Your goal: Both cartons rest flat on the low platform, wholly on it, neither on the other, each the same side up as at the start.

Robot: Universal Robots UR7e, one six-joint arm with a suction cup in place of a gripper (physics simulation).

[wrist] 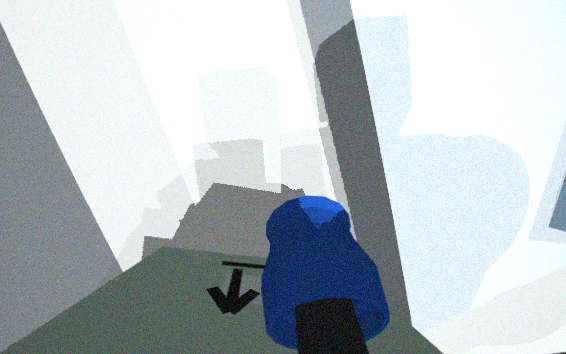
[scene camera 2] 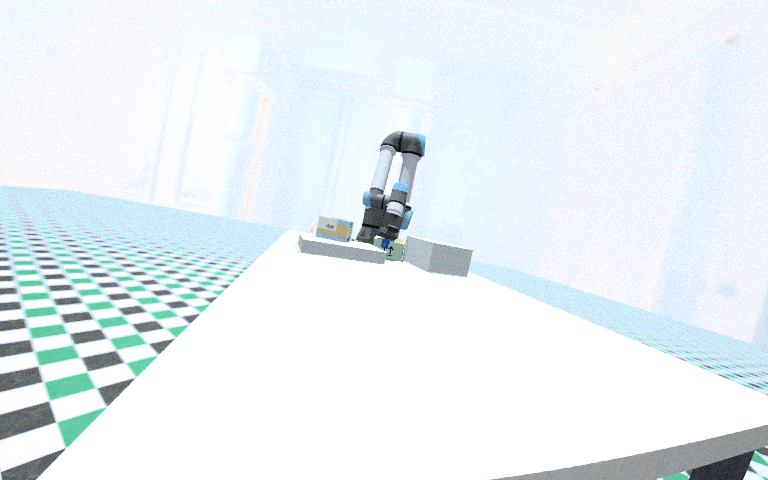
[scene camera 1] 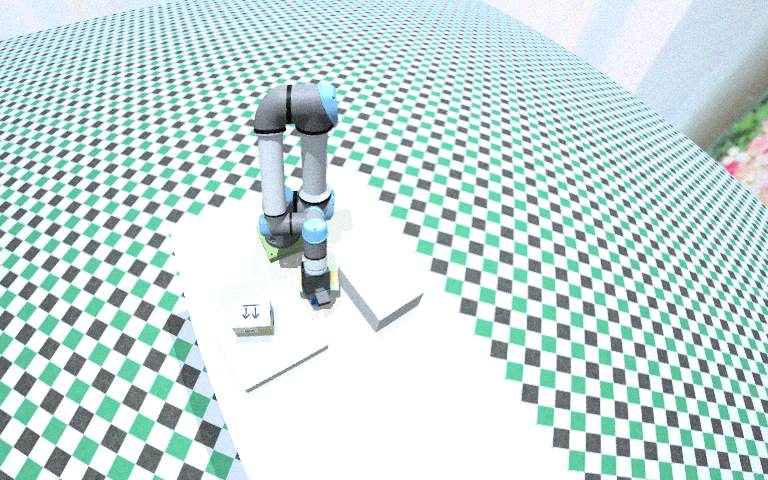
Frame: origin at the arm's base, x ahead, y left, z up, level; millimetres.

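Where they show: hand, tool point: (wrist: 308,231) (scene camera 2: 384,246) (scene camera 1: 316,302); arm's base, link origin: (scene camera 2: 369,241).
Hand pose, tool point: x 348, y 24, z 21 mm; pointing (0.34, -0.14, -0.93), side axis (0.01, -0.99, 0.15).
Observation:
Things, the pixels of their centre, and the offset from my tool point. "spot": a spot on its surface instead. Level surfaces: height alone.
- white-topped carton, body centre: (scene camera 1: 253,318) (scene camera 2: 335,228) 227 mm right, 1 mm ahead, 37 mm up
- low platform, body centre: (wrist: 554,75) (scene camera 1: 270,339) (scene camera 2: 339,247) 195 mm right, 67 mm ahead, 31 mm down
- second carton, body centre: (scene camera 1: 318,281) (scene camera 2: 388,247) 37 mm left, 79 mm back, 6 mm down
- taller block, body centre: (scene camera 1: 379,286) (scene camera 2: 435,255) 235 mm left, 23 mm ahead, 5 mm up
- large white table, surface height: 55 mm down
- taller block's grey side, surface spot: (wrist: 352,152) spot: 39 mm right, 29 mm ahead, 32 mm down
A white-topped carton (scene camera 1: 253,316) (scene camera 2: 334,229) with two printed arrows rests flat on the low platform (scene camera 1: 291,361) (scene camera 2: 337,250), near its left side. A second carton (scene camera 1: 334,278) (scene camera 2: 396,251) (wrist: 161,305), with a green top and a black arrow, lies at the platform's right end, close to the taller block (scene camera 1: 399,310) (scene camera 2: 435,256). I cannot tell whether it lies on the platform or beside it. My blue suction cup (scene camera 1: 320,299) (scene camera 2: 385,242) (wrist: 321,266) stands on or just above this green top, and the arm hides most of the carton in scene camera 1.
The arm's base (scene camera 1: 275,248) stands just behind the platform and the block. All of this is on a large white table (scene camera 1: 384,413) (scene camera 2: 374,361) over a checkered floor. The taller block's grey side (wrist: 352,152) rises close to the cup on the right.

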